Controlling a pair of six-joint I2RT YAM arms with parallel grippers.
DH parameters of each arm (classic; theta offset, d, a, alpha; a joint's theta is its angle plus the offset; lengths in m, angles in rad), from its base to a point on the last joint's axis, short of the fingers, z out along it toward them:
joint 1: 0 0.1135 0.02 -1.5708
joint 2: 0 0 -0.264 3.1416
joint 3: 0.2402 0 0.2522 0
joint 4: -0.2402 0 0.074 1.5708
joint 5: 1.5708 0 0 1.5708
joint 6: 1.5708 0.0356 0 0
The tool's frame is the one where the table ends.
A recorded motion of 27 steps. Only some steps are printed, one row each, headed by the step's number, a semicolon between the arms.
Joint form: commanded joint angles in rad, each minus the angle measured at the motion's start. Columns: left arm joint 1, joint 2, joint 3, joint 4, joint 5, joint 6; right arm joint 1, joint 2, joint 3, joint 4, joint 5, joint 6.
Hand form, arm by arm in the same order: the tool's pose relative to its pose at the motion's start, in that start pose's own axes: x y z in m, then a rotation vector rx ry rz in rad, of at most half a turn. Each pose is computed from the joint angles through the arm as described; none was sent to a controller.
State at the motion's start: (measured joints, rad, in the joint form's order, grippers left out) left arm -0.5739 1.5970 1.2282 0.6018 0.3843 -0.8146; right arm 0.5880 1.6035 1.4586 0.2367 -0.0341 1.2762
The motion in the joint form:
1: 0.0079 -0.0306 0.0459 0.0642 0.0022 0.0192; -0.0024 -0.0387 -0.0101 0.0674 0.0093 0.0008
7: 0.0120 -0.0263 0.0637 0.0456 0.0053 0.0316; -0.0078 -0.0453 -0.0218 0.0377 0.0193 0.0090
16: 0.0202 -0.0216 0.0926 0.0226 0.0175 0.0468; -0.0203 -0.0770 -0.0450 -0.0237 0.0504 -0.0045
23: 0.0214 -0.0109 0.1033 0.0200 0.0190 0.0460; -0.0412 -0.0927 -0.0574 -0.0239 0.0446 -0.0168
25: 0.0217 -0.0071 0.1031 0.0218 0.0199 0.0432; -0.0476 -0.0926 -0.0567 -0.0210 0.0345 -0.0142
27: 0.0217 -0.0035 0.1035 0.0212 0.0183 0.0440; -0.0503 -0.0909 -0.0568 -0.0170 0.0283 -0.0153
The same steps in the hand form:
1: -0.0254 -0.0245 -0.0036 0.0896 -0.0936 0.0743; -0.0063 0.0177 -0.0108 -0.0884 -0.0390 -0.0024
7: -0.0286 -0.0248 -0.0022 0.0847 -0.0911 0.0860; -0.0071 0.0123 -0.0123 -0.0509 -0.0434 0.0065
16: -0.0350 -0.0266 -0.0007 0.0870 -0.0885 0.1047; -0.0113 0.0078 -0.0208 0.0127 -0.0699 -0.0065
23: -0.0354 -0.0249 0.0017 0.0854 -0.0865 0.1033; -0.0185 0.0070 -0.0254 0.0147 -0.0851 -0.0209
25: -0.0347 -0.0236 0.0023 0.0845 -0.0844 0.0998; -0.0206 0.0070 -0.0256 0.0102 -0.0826 -0.0192
27: -0.0340 -0.0223 0.0031 0.0809 -0.0832 0.0990; -0.0213 0.0065 -0.0252 0.0071 -0.0799 -0.0207

